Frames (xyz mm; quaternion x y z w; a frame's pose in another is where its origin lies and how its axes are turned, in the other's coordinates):
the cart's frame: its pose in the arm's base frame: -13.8 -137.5 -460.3 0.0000 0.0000 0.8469 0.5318
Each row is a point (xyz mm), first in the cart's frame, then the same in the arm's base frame.
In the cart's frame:
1: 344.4 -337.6 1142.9
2: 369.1 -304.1 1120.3
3: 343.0 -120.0 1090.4
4: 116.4 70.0 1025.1
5: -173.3 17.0 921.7
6: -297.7 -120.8 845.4
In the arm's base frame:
1: 140.7 319.4 682.6
2: 99.8 327.1 660.0
3: -54.7 223.6 630.1
4: -127.4 -63.1 564.8
5: 46.2 -301.0 461.4
6: 224.3 -353.2 385.1

